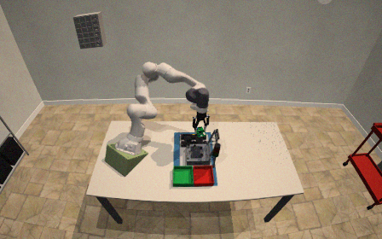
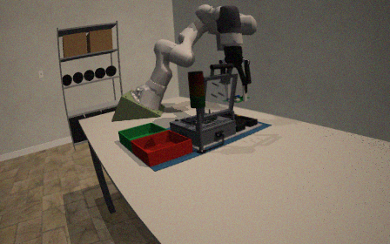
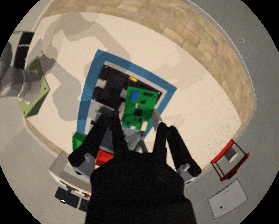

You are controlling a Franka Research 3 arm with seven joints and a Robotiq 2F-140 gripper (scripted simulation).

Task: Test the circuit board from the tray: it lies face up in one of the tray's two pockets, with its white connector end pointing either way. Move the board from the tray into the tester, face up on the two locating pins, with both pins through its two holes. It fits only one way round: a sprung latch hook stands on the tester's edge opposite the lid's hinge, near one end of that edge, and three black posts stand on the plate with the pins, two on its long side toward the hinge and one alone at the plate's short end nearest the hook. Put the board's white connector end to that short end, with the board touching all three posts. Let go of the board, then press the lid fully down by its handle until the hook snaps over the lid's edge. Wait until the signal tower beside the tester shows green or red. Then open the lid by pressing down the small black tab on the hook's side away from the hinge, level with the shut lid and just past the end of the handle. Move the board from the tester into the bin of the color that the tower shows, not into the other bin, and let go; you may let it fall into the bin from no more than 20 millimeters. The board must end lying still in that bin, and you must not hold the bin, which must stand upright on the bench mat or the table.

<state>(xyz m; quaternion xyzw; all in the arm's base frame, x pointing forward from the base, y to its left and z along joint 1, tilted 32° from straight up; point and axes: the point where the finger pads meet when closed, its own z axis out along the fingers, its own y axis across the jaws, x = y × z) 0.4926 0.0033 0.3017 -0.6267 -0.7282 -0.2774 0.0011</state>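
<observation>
Right now the green circuit board is 20 mm below my hand. The rest, counted from my hand: plate 160 mm to the right, 70 mm below, 40 mm behind; then red bin 370 mm to the right, 130 mm below, 10 mm behind; then clear lid 180 mm to the right, 80 mm ahead, 40 mm above.
</observation>
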